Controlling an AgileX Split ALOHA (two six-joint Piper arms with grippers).
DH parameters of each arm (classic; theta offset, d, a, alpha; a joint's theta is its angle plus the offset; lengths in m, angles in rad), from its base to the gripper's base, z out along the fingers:
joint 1: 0 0.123 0 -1.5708
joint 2: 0.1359 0 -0.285 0
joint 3: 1.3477 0 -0.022 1.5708
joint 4: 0 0.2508 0 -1.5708
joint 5: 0 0 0.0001 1.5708
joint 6: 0 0.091 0 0
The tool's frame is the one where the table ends.
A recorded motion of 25 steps. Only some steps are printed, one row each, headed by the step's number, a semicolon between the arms.
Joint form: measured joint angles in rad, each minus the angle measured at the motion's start. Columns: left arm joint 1, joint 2, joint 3, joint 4, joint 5, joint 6; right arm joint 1, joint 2, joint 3, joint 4, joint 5, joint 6.
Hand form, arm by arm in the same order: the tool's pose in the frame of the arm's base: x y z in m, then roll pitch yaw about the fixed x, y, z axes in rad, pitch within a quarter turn. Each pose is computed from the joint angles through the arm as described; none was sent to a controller.
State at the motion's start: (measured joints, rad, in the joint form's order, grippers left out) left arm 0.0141 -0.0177 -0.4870 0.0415 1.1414 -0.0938; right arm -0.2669 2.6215 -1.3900 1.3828 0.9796 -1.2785
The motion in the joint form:
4: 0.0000 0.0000 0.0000 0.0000 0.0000 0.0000; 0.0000 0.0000 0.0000 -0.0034 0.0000 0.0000
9: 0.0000 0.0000 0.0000 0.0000 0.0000 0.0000; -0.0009 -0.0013 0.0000 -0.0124 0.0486 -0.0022
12: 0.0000 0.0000 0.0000 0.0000 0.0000 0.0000; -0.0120 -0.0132 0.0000 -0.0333 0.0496 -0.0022
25: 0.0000 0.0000 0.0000 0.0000 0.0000 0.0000; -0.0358 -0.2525 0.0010 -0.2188 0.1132 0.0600
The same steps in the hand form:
4: -0.0097 0.0033 0.2672 -3.0544 1.0197 -2.9811; 0.4014 -0.0328 -0.0415 2.1928 0.1848 2.8996
9: -0.0097 0.0033 0.2672 -3.0544 1.0197 -2.9811; 0.3997 -0.0304 -0.0380 2.1525 0.1799 2.9206
12: -0.0097 0.0033 0.2672 -3.0544 1.0197 -2.9811; 0.3996 -0.0353 -0.0339 2.1612 0.1911 2.9304
25: -0.0097 0.0033 0.2672 -3.0544 1.0197 -2.9811; 0.4086 -0.0498 0.0583 2.2340 0.3484 3.0813

